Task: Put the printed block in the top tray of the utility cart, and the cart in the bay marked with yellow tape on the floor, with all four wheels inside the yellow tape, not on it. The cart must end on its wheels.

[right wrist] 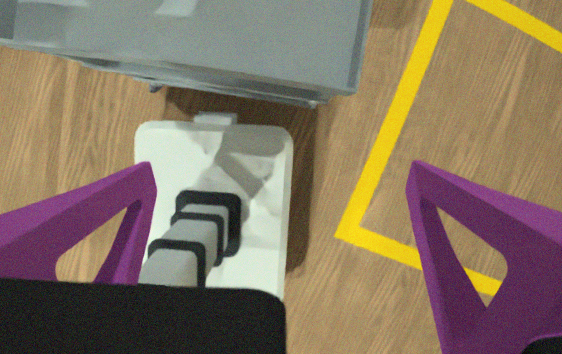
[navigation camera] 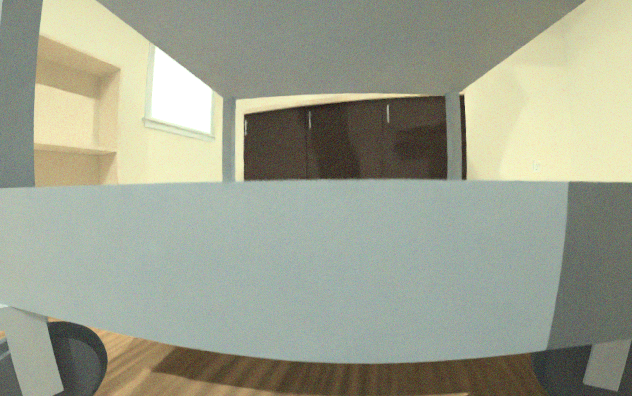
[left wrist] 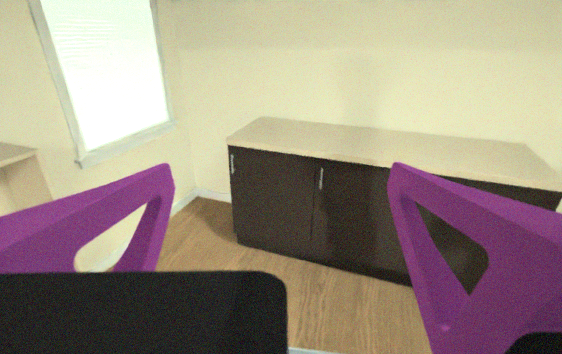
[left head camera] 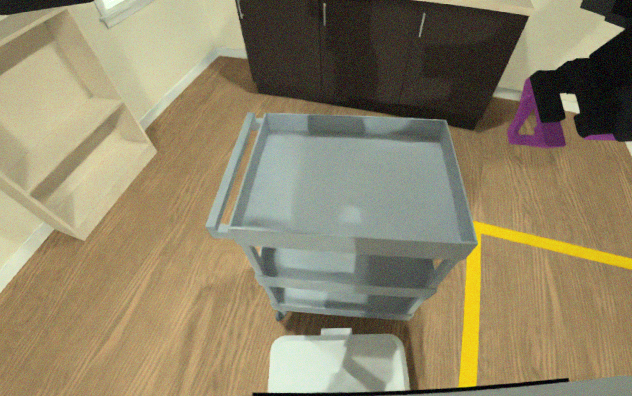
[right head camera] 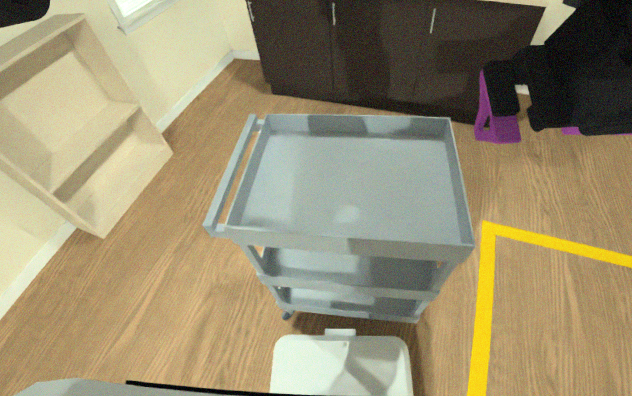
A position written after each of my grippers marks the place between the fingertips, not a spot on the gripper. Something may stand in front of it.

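My left gripper (left wrist: 280, 175), seen. My right gripper (right head camera: 519, 131), (right wrist: 281, 175), (left head camera: 547, 135). Dark cabinet (left head camera: 447, 67), (navigation camera: 367, 136), (right head camera: 428, 65). Beige open shelf unit (left head camera: 57, 70), (navigation camera: 78, 95). Window (navigation camera: 176, 101).
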